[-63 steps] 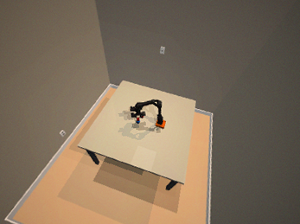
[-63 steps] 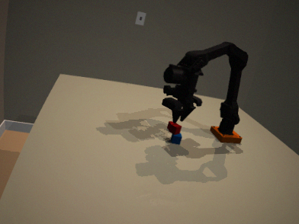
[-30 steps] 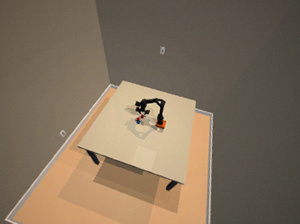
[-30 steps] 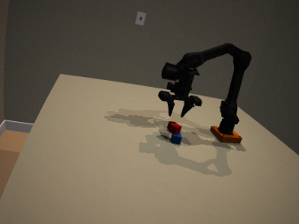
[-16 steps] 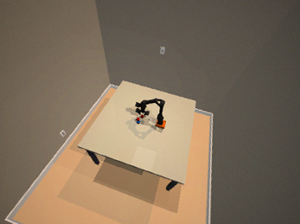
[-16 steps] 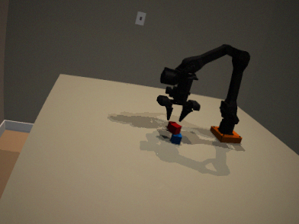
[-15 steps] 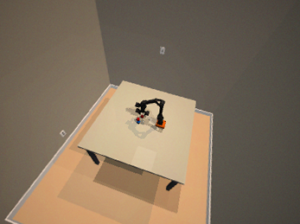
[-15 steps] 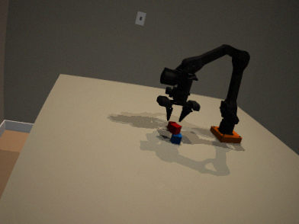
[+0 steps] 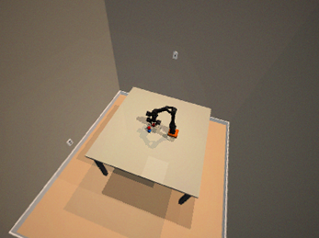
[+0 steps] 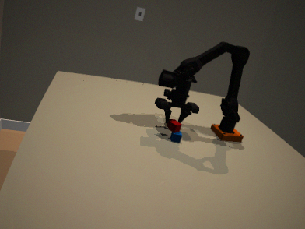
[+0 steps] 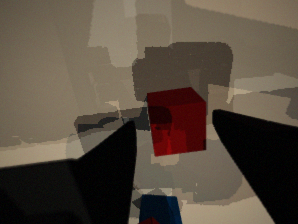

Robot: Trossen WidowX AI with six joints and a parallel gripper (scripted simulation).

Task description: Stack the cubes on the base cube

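The blue cube is 1 cm ahead of my gripper tip and 11 cm to the left of it.
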